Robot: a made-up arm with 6 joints. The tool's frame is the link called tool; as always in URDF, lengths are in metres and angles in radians. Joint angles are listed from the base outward.
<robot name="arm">
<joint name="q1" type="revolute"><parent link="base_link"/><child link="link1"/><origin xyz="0.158 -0.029 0.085" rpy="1.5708 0 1.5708"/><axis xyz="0 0 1"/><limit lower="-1.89" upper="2.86"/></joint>
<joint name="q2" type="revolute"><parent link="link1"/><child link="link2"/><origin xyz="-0.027 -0.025 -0.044" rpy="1.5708 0 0"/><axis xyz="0 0 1"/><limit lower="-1.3" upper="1.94"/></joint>
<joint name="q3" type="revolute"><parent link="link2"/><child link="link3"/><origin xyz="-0.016 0.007 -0.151" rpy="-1.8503 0.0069 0.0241"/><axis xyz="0 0 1"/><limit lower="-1.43" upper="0.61"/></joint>
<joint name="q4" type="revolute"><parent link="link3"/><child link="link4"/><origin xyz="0.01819 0.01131 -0.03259" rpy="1.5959 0 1.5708"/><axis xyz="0 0 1"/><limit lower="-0.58" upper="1.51"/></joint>
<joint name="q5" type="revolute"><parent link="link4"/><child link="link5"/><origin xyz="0.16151 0.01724 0.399" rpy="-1.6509 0.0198 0.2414"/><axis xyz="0 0 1"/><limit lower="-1.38" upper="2.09"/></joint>
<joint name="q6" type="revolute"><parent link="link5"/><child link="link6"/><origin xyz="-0.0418 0.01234 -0.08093" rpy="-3.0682 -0.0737 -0.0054"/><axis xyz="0 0 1"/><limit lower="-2.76" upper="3.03"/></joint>
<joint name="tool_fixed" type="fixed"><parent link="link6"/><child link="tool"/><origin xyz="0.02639 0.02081 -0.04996" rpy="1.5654 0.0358 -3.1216"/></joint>
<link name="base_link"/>
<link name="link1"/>
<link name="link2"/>
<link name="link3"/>
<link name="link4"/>
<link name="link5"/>
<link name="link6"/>
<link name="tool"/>
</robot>
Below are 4 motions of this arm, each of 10 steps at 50 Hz.
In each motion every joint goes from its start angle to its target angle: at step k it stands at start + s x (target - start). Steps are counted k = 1, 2, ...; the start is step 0. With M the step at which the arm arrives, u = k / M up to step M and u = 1 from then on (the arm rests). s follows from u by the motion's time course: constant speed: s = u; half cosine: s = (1 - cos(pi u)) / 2; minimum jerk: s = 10 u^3 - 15 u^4 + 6 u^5.
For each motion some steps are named. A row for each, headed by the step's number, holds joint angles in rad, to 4 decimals.
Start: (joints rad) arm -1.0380 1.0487 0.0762 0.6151 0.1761 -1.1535
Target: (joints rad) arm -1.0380 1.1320 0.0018 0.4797 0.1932 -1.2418
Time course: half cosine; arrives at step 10
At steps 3, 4, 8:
3: -1.0380 1.0659 0.0609 0.5872 0.1796 -1.1717
4: -1.0380 1.0775 0.0505 0.5683 0.1820 -1.1840
8: -1.0380 1.1240 0.0089 0.4926 0.1916 -1.2334

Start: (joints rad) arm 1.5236 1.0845 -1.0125 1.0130 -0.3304 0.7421
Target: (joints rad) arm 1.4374 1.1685 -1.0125 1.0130 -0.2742 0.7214
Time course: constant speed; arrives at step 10
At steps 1, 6, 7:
1: 1.5150 1.0929 -1.0125 1.0130 -0.3248 0.7400
6: 1.4719 1.1349 -1.0125 1.0130 -0.2967 0.7297
7: 1.4633 1.1433 -1.0125 1.0130 -0.2911 0.7276

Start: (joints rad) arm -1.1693 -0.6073 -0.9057 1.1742 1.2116 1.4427
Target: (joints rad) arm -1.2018 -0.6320 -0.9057 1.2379 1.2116 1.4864
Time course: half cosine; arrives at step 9
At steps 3, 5, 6, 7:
3: -1.1774 -0.6135 -0.9057 1.1901 1.2116 1.4536
5: -1.1884 -0.6218 -0.9057 1.2116 1.2116 1.4683
6: -1.1937 -0.6258 -0.9057 1.2220 1.2116 1.4755
7: -1.1980 -0.6291 -0.9057 1.2304 1.2116 1.4813

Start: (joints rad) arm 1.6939 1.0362 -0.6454 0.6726 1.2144 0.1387
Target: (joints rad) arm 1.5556 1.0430 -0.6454 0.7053 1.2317 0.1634
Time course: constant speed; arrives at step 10
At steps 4, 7, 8, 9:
4: 1.6386 1.0389 -0.6454 0.6857 1.2213 0.1486
7: 1.5971 1.0410 -0.6454 0.6955 1.2265 0.1560
8: 1.5833 1.0416 -0.6454 0.6988 1.2282 0.1585
9: 1.5694 1.0423 -0.6454 0.7020 1.2300 0.1609

